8 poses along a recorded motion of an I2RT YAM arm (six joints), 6.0 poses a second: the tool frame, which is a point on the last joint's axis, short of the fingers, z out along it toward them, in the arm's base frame.
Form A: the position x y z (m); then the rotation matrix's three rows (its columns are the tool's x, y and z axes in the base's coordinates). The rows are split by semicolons.
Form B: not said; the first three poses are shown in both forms.
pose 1, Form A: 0.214 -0.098 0.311; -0.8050 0.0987 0.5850; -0.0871 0.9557 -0.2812; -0.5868 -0.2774 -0.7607
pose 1, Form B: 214 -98 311; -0.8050 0.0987 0.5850; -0.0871 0.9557 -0.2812; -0.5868 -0.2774 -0.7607
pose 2, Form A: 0.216 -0.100 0.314; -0.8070 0.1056 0.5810; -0.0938 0.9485 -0.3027; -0.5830 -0.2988 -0.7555
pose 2, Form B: 216 -100 314; -0.8070 0.1056 0.5810; -0.0938 0.9485 -0.3027; -0.5830 -0.2988 -0.7555
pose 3, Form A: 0.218 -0.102 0.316; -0.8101 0.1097 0.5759; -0.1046 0.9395 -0.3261; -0.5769 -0.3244 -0.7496
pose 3, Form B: 218 -102 316; -0.8101 0.1097 0.5759; -0.1046 0.9395 -0.3261; -0.5769 -0.3244 -0.7496
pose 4, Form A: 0.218 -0.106 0.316; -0.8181 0.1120 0.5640; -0.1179 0.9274 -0.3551; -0.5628 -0.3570 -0.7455
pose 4, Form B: 218 -106 316; -0.8181 0.1120 0.5640; -0.1179 0.9274 -0.3551; -0.5628 -0.3570 -0.7455
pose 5, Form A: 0.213 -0.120 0.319; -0.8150 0.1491 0.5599; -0.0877 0.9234 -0.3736; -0.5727 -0.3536 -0.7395
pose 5, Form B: 213 -120 319; -0.8150 0.1491 0.5599; -0.0877 0.9234 -0.3736; -0.5727 -0.3536 -0.7395
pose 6, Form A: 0.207 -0.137 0.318; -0.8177 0.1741 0.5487; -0.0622 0.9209 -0.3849; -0.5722 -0.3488 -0.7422
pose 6, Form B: 207 -137 318; -0.8177 0.1741 0.5487; -0.0622 0.9209 -0.3849; -0.5722 -0.3488 -0.7422
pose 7, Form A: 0.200 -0.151 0.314; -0.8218 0.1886 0.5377; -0.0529 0.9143 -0.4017; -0.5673 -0.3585 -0.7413
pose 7, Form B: 200 -151 314; -0.8218 0.1886 0.5377; -0.0529 0.9143 -0.4017; -0.5673 -0.3585 -0.7413
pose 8, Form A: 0.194 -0.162 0.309; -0.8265 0.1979 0.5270; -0.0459 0.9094 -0.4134; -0.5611 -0.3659 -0.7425
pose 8, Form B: 194 -162 309; -0.8265 0.1979 0.5270; -0.0459 0.9094 -0.4134; -0.5611 -0.3659 -0.7425
